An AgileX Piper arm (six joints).
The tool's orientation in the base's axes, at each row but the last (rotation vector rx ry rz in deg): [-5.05 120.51 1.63]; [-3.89 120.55 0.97]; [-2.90 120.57 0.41]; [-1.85 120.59 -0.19]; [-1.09 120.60 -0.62]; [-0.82 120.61 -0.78]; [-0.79 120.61 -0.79]
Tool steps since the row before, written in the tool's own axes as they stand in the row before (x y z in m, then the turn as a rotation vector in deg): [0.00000 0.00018 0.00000 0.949 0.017 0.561]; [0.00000 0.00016 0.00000 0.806 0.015 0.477]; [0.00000 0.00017 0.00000 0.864 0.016 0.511]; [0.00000 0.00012 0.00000 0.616 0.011 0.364]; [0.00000 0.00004 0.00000 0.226 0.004 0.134]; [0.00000 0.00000 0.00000 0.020 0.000 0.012]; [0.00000 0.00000 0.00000 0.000 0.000 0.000]
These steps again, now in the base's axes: [-0.00001 0.00018 0.00000 0.000 0.000 -1.103]; [-0.00001 0.00016 0.00000 0.000 0.000 -0.937]; [-0.00001 0.00017 0.00000 0.000 0.000 -1.004]; [0.00000 0.00012 0.00000 0.000 0.000 -0.716]; [0.00000 0.00004 0.00000 0.000 0.000 -0.263]; [0.00000 0.00000 0.00000 0.000 0.000 -0.023]; [0.00000 0.00000 0.00000 0.000 0.000 0.000]
